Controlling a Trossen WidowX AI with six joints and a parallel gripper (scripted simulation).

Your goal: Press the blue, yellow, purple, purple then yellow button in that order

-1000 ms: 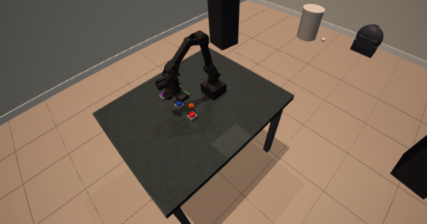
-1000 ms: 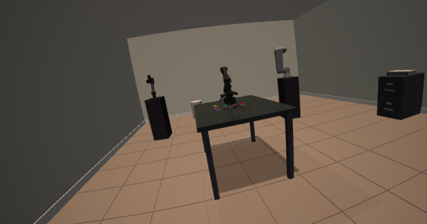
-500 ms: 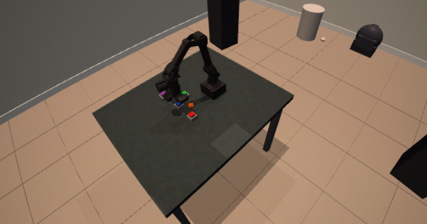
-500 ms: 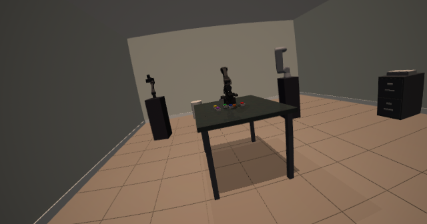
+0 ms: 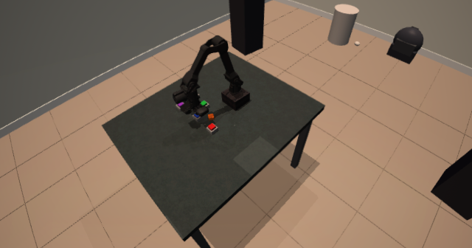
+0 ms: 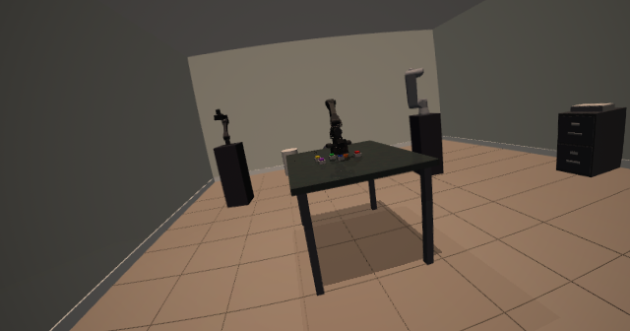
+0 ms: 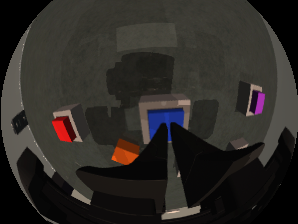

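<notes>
Now: the blue button 10 mm below my gripper tip. From my gripper tip the other things lie so: green button 80 mm behind, 60 mm to the right; then small orange block 60 mm behind, 50 mm to the left, 20 mm below; then red button 130 mm to the left, 20 mm behind.
</notes>
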